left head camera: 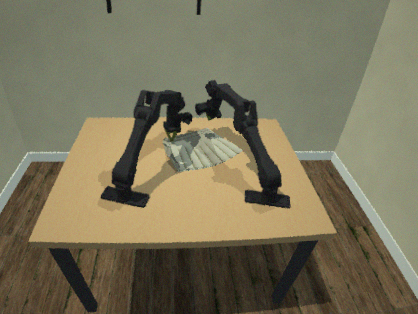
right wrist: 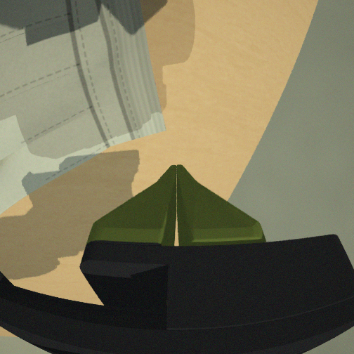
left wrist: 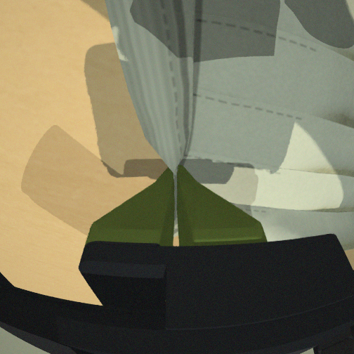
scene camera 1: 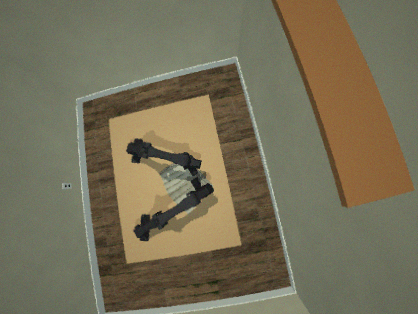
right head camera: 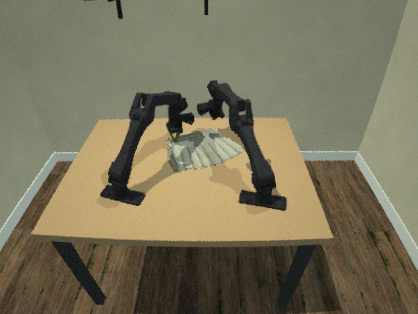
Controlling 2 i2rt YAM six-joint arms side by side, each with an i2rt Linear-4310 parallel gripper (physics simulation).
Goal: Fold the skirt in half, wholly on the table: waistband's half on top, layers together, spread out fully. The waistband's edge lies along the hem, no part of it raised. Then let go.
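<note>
The pale grey-green pleated skirt (left head camera: 202, 152) (right head camera: 202, 154) (scene camera 1: 176, 189) (left wrist: 240, 117) (right wrist: 50, 90) lies fanned out on the table (left head camera: 190, 217) (right head camera: 190, 217) (scene camera 1: 175, 112), its wide hem toward the front in the head views. Its ribbed waistband (left wrist: 145, 85) (right wrist: 134, 75) runs along the far side. My left gripper (left head camera: 172, 138) (right head camera: 174, 138) (left wrist: 175, 174) is shut on the waistband's corner, where the cloth gathers to a point. My right gripper (right wrist: 176, 174) (left head camera: 209, 118) is shut and empty, a little apart from the waistband's other corner. The arms hide part of the skirt in scene camera 1.
Both dark arms stand on the table, their bases (left head camera: 124, 196) (left head camera: 267, 198) nearer its front edge. The forearms arch inward over the skirt, and the two wrists are close together. The table's far edge lies beyond the right gripper. An orange beam (scene camera 1: 350, 100) shows in scene camera 1.
</note>
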